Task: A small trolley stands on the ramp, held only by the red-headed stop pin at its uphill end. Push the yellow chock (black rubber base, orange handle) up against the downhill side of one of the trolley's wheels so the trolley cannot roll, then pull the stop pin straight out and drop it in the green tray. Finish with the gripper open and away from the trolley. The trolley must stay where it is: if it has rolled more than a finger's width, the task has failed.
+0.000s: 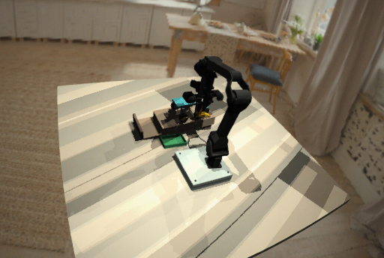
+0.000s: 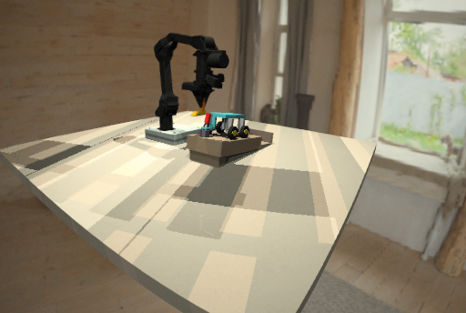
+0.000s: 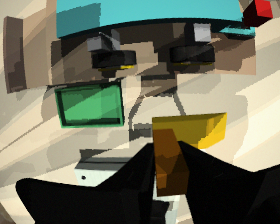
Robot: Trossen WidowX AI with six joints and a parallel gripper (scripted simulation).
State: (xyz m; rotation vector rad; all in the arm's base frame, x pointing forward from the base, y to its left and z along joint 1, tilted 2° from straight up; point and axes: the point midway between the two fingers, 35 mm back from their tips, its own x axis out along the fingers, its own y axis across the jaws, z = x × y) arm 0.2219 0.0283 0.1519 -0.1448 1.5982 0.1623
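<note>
Right now the red-headed stop pin is 110 mm ahead of my gripper tip, 70 mm to the right of it and 40 mm below it. Also, from my gripper tip: brown ramp (110 mm ahead, 30 mm to the left, 120 mm below); yellow chock (10 mm ahead, 20 mm to the right, 10 mm below); teal trolley (120 mm ahead, 20 mm to the left, 60 mm below).
</note>
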